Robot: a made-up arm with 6 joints.
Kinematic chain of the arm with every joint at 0, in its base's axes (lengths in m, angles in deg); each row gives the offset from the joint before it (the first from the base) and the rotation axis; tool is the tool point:
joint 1: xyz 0 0 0.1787 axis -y
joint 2: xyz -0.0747 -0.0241 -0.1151 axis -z
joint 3: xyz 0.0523 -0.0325 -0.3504 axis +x
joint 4: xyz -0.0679 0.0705 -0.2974 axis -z
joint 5: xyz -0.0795 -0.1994 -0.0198 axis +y
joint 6: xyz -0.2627 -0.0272 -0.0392 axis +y
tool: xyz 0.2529 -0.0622 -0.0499
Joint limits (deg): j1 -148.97..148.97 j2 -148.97..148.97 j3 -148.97..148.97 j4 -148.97..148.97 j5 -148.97..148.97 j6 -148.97..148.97
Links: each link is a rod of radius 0.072 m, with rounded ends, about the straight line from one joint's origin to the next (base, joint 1, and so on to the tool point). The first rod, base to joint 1, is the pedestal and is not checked.
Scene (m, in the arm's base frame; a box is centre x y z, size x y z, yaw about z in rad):
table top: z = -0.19
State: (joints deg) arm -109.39 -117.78 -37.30 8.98 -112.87 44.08
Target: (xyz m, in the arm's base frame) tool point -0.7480 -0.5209 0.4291
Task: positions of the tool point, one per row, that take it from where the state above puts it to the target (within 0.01 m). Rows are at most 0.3 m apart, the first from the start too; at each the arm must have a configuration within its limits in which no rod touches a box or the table.
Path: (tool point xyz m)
1: -0.6888 0.1903 0.0883
2: -0.7540 0.0377 0.0763
3: -0.7988 -0.1503 0.1270
4: -0.8018 -0.3475 0.2472
5: -0.7480 -0.5209 0.4291

